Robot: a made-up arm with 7 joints.
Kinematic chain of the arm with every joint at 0, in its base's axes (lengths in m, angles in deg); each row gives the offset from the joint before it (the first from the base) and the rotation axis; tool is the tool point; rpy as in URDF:
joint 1: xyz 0 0 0.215 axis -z
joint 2: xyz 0 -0.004 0.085 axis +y
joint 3: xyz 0 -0.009 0.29 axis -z
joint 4: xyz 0 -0.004 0.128 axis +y
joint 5: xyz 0 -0.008 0.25 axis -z
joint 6: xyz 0 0 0.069 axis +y
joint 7: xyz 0 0 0.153 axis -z
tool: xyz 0 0 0 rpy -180 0 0
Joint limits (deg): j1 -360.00..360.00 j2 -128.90..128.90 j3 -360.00..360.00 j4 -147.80..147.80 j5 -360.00..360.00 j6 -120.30..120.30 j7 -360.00..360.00
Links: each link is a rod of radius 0.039 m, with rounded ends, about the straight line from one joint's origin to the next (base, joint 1, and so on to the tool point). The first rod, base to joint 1, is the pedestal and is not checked.
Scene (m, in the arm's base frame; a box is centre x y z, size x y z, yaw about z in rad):
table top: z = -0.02
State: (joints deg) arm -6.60 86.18 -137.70 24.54 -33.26 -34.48 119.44
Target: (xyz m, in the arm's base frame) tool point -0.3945 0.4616 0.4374
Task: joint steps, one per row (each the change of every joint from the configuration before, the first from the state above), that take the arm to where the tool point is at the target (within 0.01 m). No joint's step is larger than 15 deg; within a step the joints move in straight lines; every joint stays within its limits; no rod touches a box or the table.
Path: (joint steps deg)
1: -13.03 0.35 4.30 11.63 -1.40 1.95 0.00
2: -13.03 0.35 4.30 11.62 -1.40 1.95 0.00
3: -13.03 0.35 4.30 11.63 -1.40 1.96 0.00
4: -13.02 0.35 4.30 11.62 -1.40 1.95 0.00
5: -13.03 0.36 4.30 11.63 -1.41 1.95 0.00
6: -13.03 0.35 4.30 11.62 -1.40 1.95 0.00

